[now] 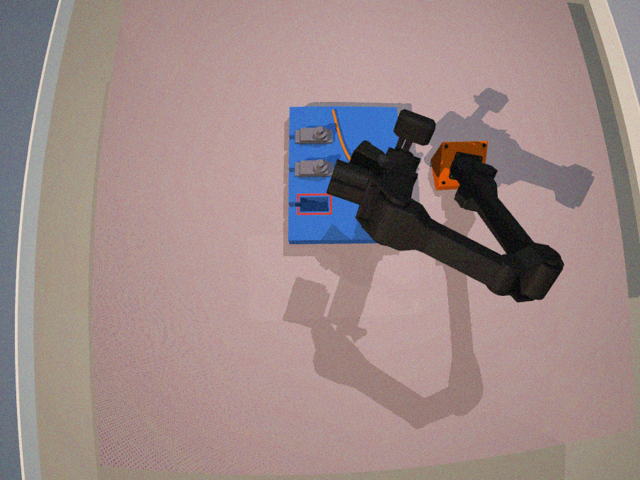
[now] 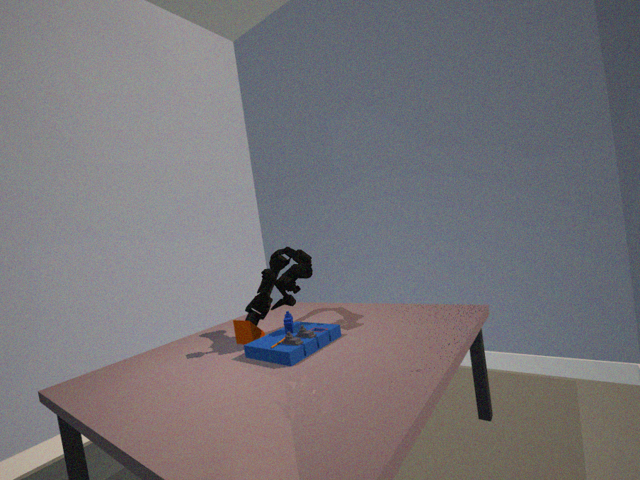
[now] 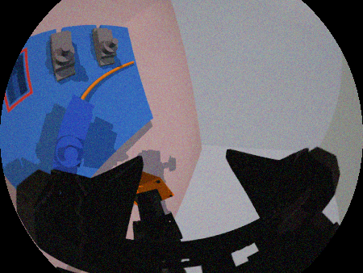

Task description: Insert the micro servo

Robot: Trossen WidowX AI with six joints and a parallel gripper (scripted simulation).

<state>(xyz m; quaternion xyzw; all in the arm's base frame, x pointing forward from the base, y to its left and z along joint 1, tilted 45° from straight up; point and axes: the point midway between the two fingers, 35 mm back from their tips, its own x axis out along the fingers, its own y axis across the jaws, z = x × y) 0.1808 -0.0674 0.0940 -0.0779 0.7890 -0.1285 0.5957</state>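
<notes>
My gripper tip is 60 mm short of the deck, 30 mm to the right of it and 160 mm above it.
</notes>
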